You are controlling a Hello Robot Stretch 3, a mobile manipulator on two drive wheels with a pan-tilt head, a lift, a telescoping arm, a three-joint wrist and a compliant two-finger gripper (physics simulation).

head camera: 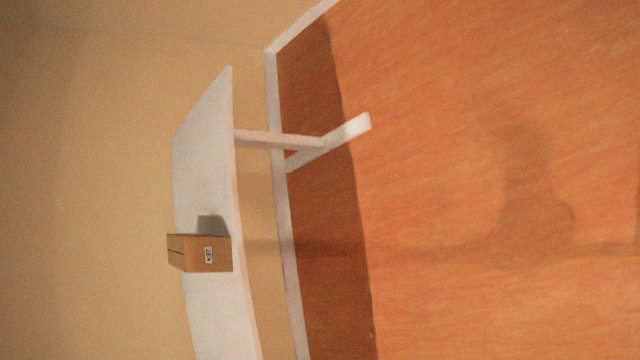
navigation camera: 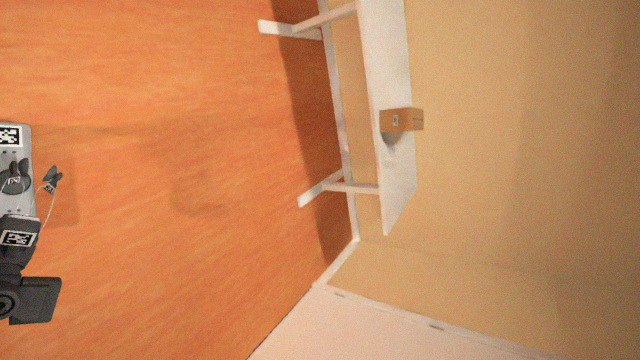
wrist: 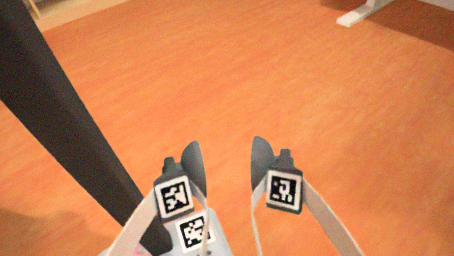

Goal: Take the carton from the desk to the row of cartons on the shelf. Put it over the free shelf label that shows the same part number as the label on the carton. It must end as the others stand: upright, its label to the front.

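Frame: origin at the robot's base, x ahead, y left, z up, level; centimetres.
Seen in the pictures: gripper, fingertip midpoint: (navigation camera: pixel 39 163) (wrist: pixel 227 157).
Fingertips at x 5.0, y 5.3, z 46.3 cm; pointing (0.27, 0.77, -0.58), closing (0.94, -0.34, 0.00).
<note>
A point is followed by its place in that frame.
A brown carton (head camera: pixel 194 262) {x 129.9, y 30.0, z 86.6 cm} (navigation camera: pixel 405 120) {x 130.4, y 27.0, z 86.4 cm} stands upright on the white desk (head camera: pixel 217 315) {x 146.7, y 56.8, z 72.0 cm} (navigation camera: pixel 398 167) {x 165.6, y 1.9, z 72.1 cm}, near its front edge. A small white label is on the side that faces the room; its part number is too small to read. The head and navigation views are turned sideways. My gripper (wrist: pixel 227 157) {x 5.0, y 5.3, z 46.3 cm} (navigation camera: pixel 35 172) {x 5.0, y 5.3, z 46.3 cm} is open and empty, with orange floor behind its fingers in the wrist view. It is well apart from the desk and the carton. The row of cartons and the shelf labels do not show in these views.
A white desk leg foot (head camera: pixel 352 127) (navigation camera: pixel 311 194) (wrist: pixel 352 16) reaches out over the orange floor (head camera: pixel 475 175) {x 85.6, y -3.7, z 0.0 cm}. A pale door (navigation camera: pixel 400 340) {x 147.1, y -107.8, z 84.2 cm} is beside the desk's wall. A dark bar (wrist: pixel 65 120) crosses the wrist view's left side. Part of a pale wooden thing shows at its top left.
</note>
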